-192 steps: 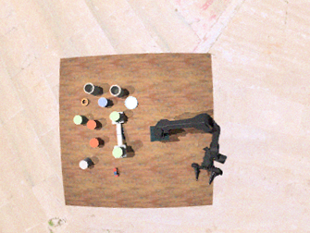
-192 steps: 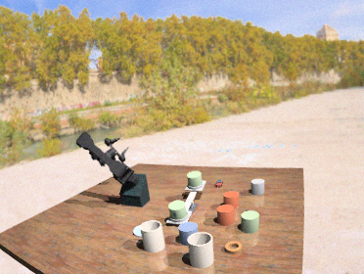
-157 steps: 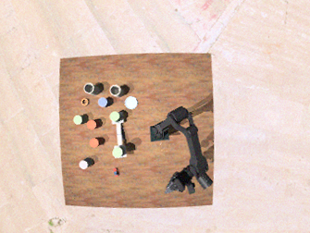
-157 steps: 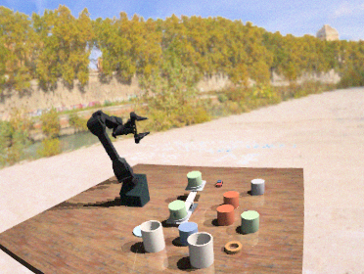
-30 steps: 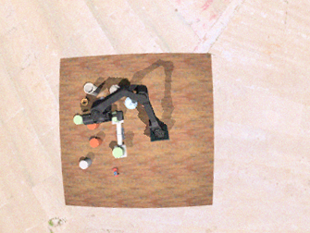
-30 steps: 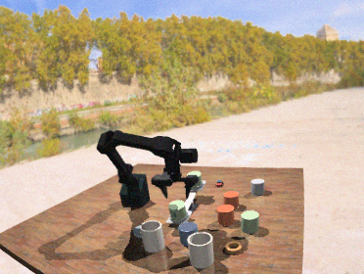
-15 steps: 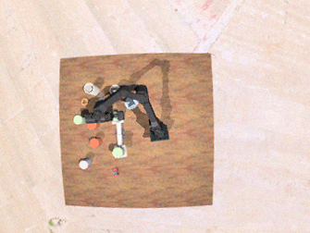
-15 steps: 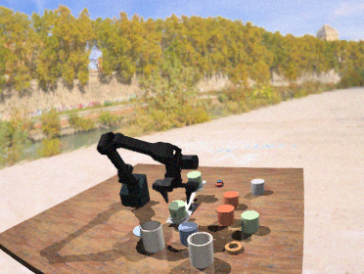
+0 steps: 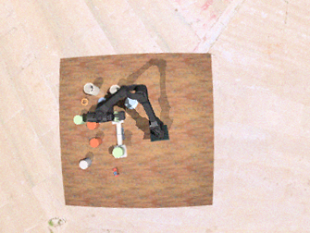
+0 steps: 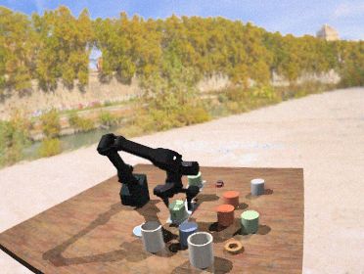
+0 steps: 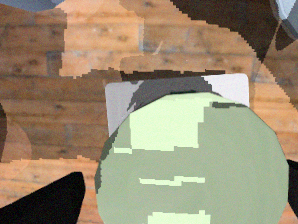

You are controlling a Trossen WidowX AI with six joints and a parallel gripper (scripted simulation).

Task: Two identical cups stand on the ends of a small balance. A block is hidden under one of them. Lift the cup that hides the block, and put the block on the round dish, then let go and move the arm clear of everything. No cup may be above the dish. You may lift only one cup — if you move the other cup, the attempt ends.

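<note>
The grey-green block lies 30 mm below my gripper tip. From my gripper tip the other things lie so: round white dish 120 mm to the right, 100 mm behind, 70 mm below; blue cylinder 100 mm to the right, 90 mm ahead, 30 mm below; balance 130 mm to the left, 30 mm below, 30 mm behind.
</note>
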